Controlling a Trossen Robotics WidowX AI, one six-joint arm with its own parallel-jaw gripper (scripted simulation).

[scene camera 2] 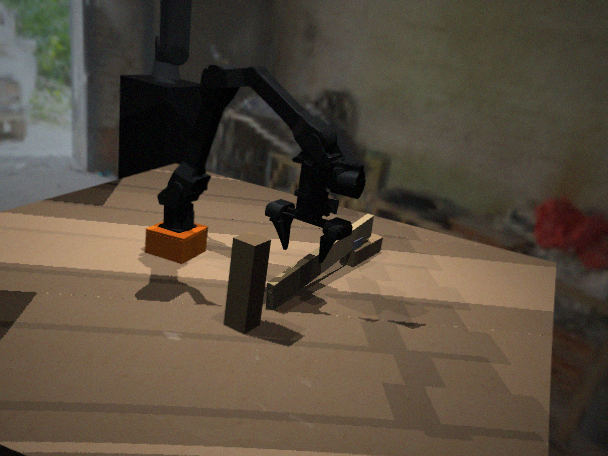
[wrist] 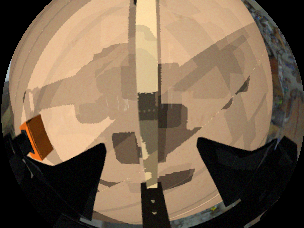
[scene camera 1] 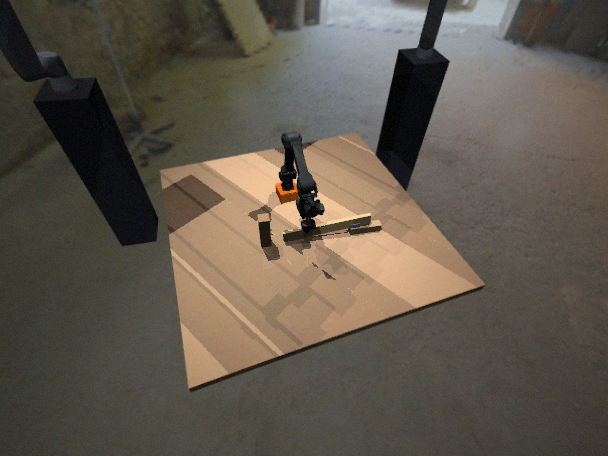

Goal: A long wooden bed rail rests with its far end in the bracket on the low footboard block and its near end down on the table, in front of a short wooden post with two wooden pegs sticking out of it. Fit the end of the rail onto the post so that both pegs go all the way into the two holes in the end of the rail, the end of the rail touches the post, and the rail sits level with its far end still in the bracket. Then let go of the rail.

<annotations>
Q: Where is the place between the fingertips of my gripper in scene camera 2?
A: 302, 256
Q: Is my gripper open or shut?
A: Open.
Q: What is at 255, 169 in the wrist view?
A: My gripper.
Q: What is my gripper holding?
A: Nothing.
</annotations>
